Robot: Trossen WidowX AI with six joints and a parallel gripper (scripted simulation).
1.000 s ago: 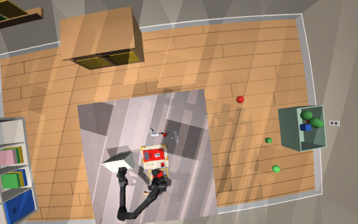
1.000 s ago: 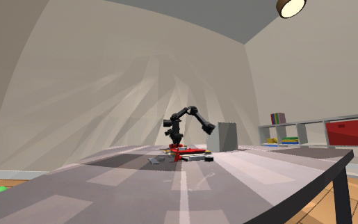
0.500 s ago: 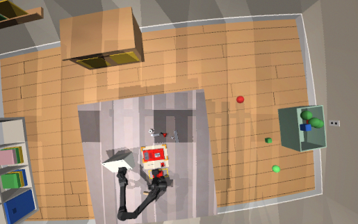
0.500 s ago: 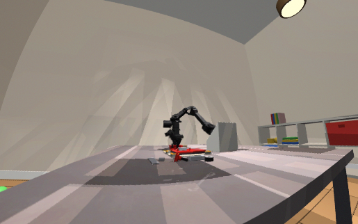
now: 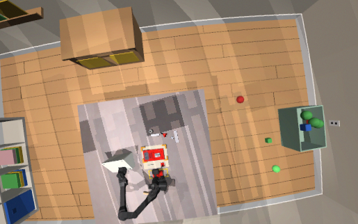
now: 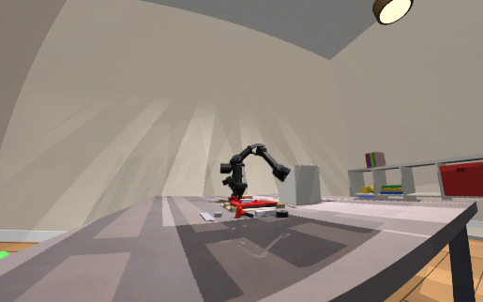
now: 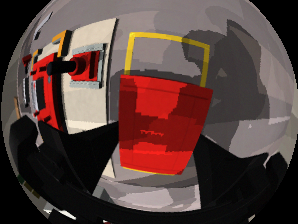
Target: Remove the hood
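My gripper tip is now 10 mm below the hood.
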